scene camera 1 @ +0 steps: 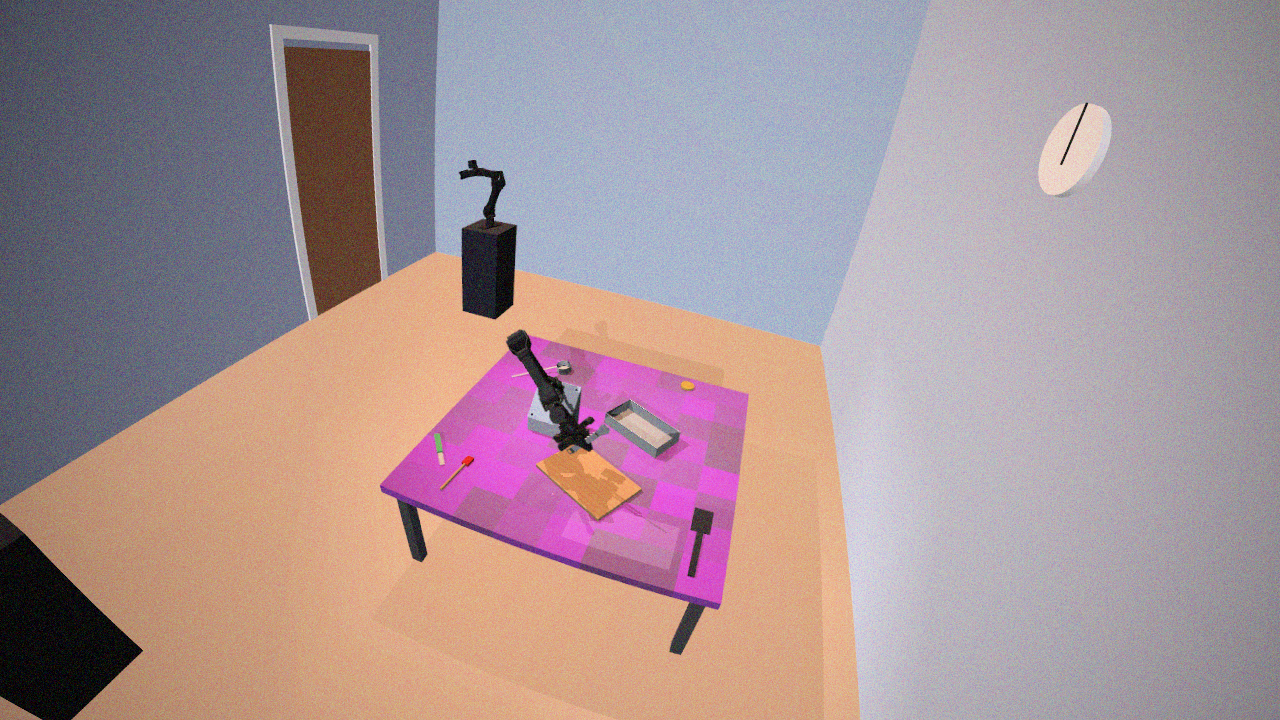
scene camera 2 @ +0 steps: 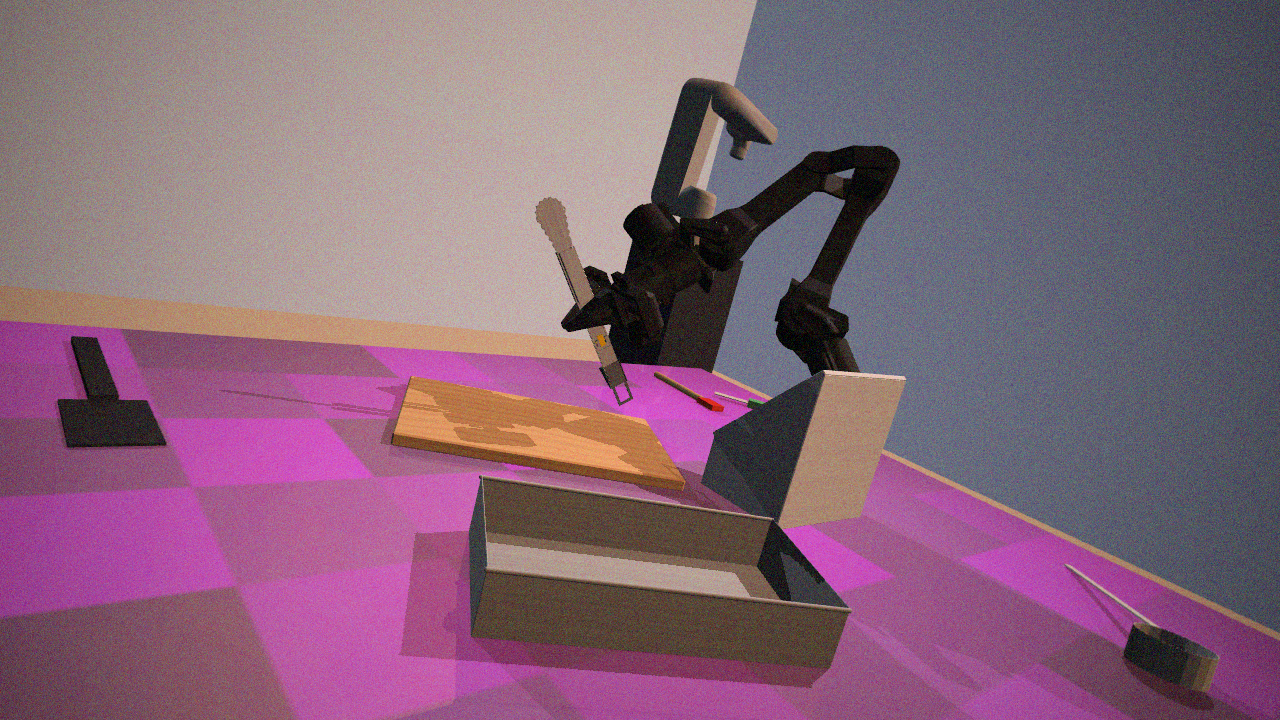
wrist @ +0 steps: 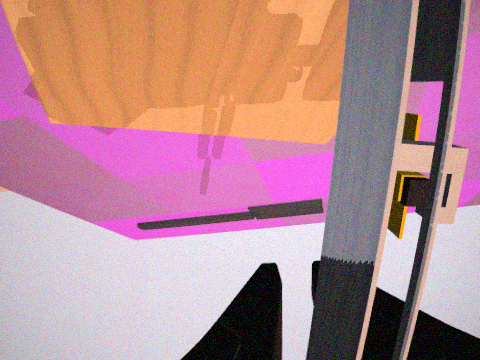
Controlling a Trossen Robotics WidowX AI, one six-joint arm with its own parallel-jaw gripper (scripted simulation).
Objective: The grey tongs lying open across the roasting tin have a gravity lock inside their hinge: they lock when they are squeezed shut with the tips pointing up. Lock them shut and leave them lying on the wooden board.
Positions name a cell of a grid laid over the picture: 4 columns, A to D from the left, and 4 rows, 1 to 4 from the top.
Labels:
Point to a wooden board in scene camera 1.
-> B3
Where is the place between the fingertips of the gripper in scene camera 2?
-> B2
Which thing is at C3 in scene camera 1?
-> A roasting tin.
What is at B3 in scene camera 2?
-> A wooden board.

